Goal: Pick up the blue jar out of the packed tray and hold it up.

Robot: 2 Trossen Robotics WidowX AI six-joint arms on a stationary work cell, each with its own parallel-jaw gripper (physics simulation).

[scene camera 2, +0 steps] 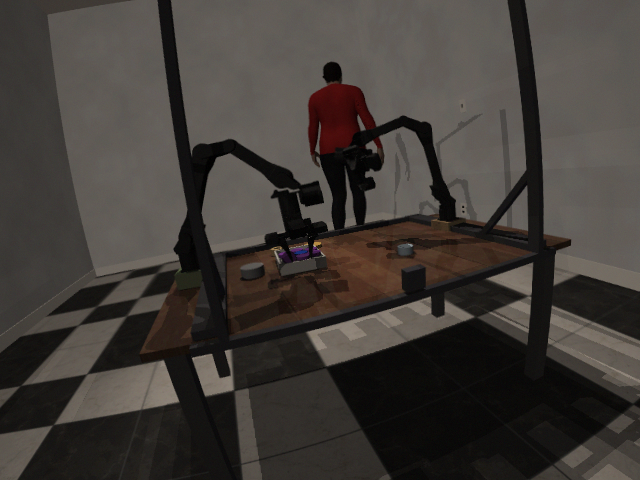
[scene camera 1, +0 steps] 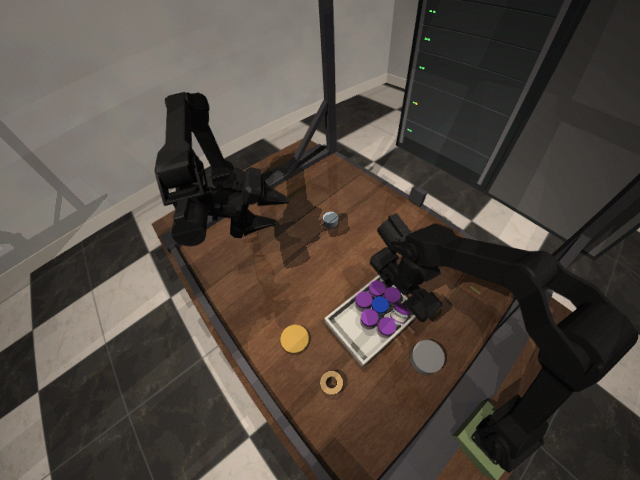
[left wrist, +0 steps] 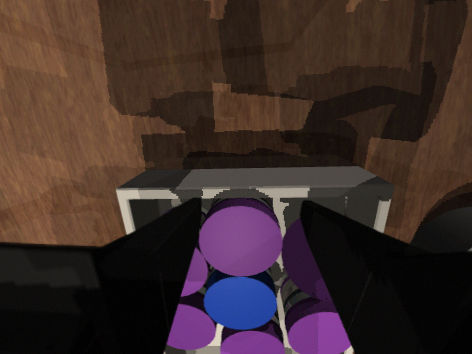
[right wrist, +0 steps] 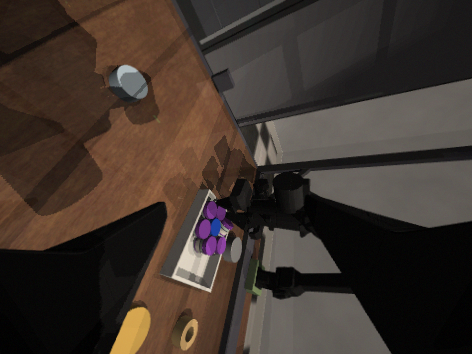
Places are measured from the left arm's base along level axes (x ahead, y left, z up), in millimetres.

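Where they show: left gripper, between the fingertips: (scene camera 2: 302, 260) (scene camera 1: 397, 294) (left wrist: 251, 207) (right wrist: 220, 208); right gripper, between the fingertips: (scene camera 2: 358, 180) (scene camera 1: 282, 212) (right wrist: 236, 204); left arm's base, origin of its link: (scene camera 2: 192, 268) (scene camera 1: 492, 438) (right wrist: 259, 278); right arm's base, origin of its link: (scene camera 2: 448, 219).
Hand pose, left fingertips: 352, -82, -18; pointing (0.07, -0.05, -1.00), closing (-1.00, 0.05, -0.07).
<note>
Things, the pixels of their top centre, and the offset from my left fingertips, as dx, dy, dz.
- blue jar, centre of its top: (left wrist: 240, 304) (right wrist: 216, 227) (scene camera 1: 380, 304) (scene camera 2: 300, 252) +6, +56, +12
- white tray, centre of its top: (left wrist: 251, 325) (scene camera 1: 373, 314) (right wrist: 210, 239) (scene camera 2: 297, 253) -2, +86, +3
- purple-lidded jar, centre of its top: (scene camera 1: 402, 309) (right wrist: 232, 227) (scene camera 2: 286, 251) -41, +32, +29
- purple lid, centre of its top: (left wrist: 240, 243) (scene camera 1: 392, 294) (right wrist: 221, 212) (scene camera 2: 302, 255) +6, +15, +12
- grey disc, centre of its top: (scene camera 1: 428, 355) (scene camera 2: 251, 266) (right wrist: 236, 249) -156, +52, -2
- orange disc, centre of its top: (right wrist: 129, 334) (scene camera 1: 294, 338) +77, +272, -20
- tan ring, centre of its top: (scene camera 1: 331, 382) (right wrist: 189, 334) -60, +262, -7
- pale blue-grey cylinder, centre of its top: (right wrist: 133, 82) (scene camera 2: 405, 245) (scene camera 1: 330, 217) +325, -33, -8
The blue jar (scene camera 1: 380, 304) (scene camera 2: 300, 252) (left wrist: 240, 302) (right wrist: 215, 227) stands among several purple-lidded jars in the white tray (scene camera 1: 344, 341) (scene camera 2: 299, 267) (left wrist: 275, 176) (right wrist: 182, 242). One purple-lidded jar (scene camera 1: 400, 310) leans, its pale side showing. My left gripper (scene camera 1: 397, 295) (scene camera 2: 300, 258) (left wrist: 251, 207) is open, pointing down at the packed end of the tray. In the left wrist view its fingertips are on either side of a purple lid (left wrist: 241, 240) beyond the blue one. How deep they reach is unclear. My right gripper (scene camera 1: 281, 212) is open and empty, high above the table, away from the tray.
A grey disc (scene camera 1: 427, 356) (scene camera 2: 252, 271) (right wrist: 233, 250) lies beside the tray. An orange disc (scene camera 1: 294, 338) (right wrist: 132, 330) and a tan ring (scene camera 1: 324, 383) (right wrist: 177, 332) lie on its other side. A pale blue-grey cylinder (scene camera 1: 330, 220) (scene camera 2: 405, 250) (right wrist: 129, 82) stands farther off. A person (scene camera 2: 338, 118) stands behind the table.
</note>
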